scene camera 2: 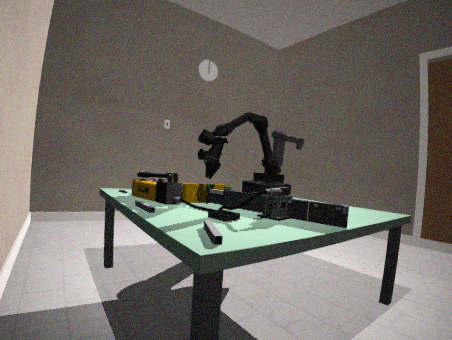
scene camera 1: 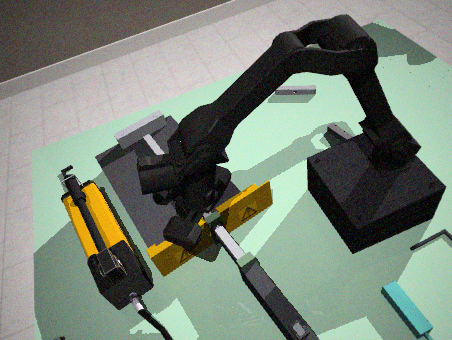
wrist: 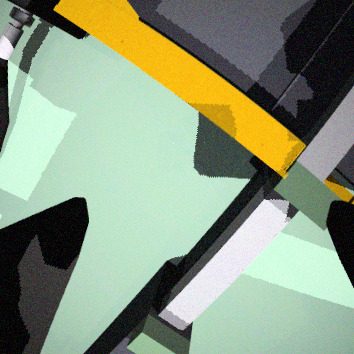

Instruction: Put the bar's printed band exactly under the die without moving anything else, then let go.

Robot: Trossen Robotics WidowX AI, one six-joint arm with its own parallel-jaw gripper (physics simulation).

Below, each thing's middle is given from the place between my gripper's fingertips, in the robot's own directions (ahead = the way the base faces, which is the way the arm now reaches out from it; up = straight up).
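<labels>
There's a yellow and black hand pump (scene camera 1: 115, 267), and it's 60 mm below my hand, 120 mm to the right of it and 240 mm ahead of it.
</labels>
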